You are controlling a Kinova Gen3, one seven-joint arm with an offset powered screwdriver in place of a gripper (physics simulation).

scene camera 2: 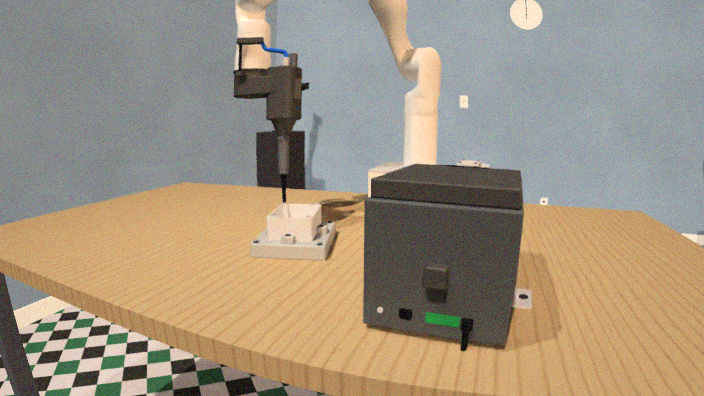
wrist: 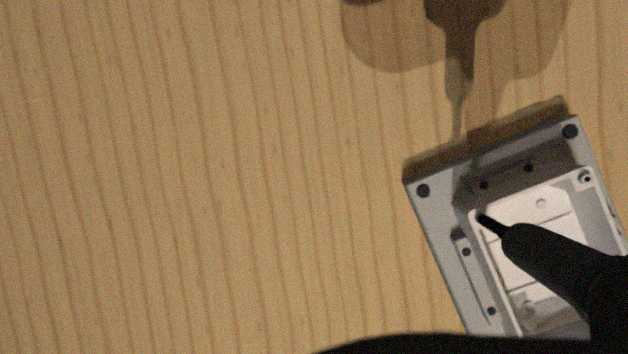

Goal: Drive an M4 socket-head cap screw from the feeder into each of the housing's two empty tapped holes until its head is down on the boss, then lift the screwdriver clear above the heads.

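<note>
The screwdriver (scene camera 2: 284,202) (wrist: 480,217) has no fingers. Its thin black bit points down, with its tip at one corner of the housing's rim. The bit covers that corner's hole, and a screw cannot be made out at the tip. The white, open-topped housing (scene camera 2: 290,227) (wrist: 595,215) sits on a light grey fixture plate (scene camera 2: 290,251) (wrist: 440,220). Another corner boss (wrist: 585,178) shows a ring with a dark centre in the wrist view; whether a screw is in it is unclear. The dark grey feeder box (scene camera 2: 395,260) stands at the right front.
Low clamp blocks (scene camera 2: 287,238) (wrist: 477,280) stand beside the housing on the plate. A black cable (scene camera 2: 465,335) comes out of the feeder's face, and a small metal tab (scene camera 2: 523,298) shows at its side. The arm's base column (scene camera 2: 421,130) stands behind the feeder.
</note>
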